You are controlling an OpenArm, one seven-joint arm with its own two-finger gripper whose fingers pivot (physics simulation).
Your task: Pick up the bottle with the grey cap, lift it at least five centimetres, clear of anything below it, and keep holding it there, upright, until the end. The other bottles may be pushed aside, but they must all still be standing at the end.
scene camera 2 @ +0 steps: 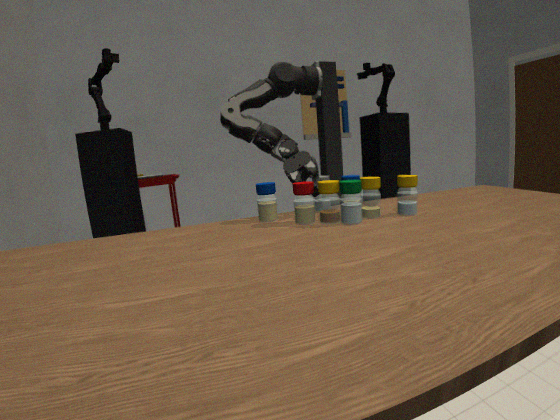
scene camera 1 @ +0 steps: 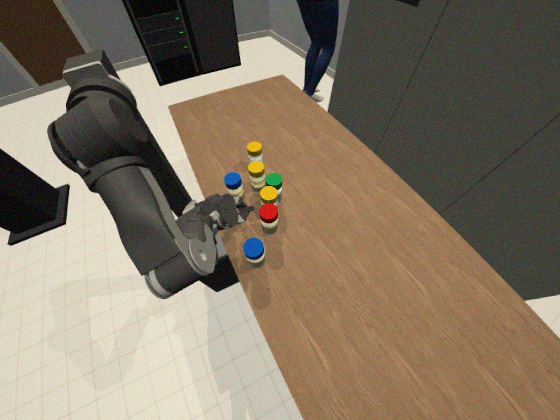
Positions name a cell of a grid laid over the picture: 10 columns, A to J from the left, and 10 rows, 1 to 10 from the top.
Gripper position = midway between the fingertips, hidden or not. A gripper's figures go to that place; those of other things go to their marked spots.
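Labels:
Lens distances: the gripper (scene camera 2: F5), 0.81 m from the lens; a yellow-capped bottle (scene camera 2: G5), 0.76 m from the lens.

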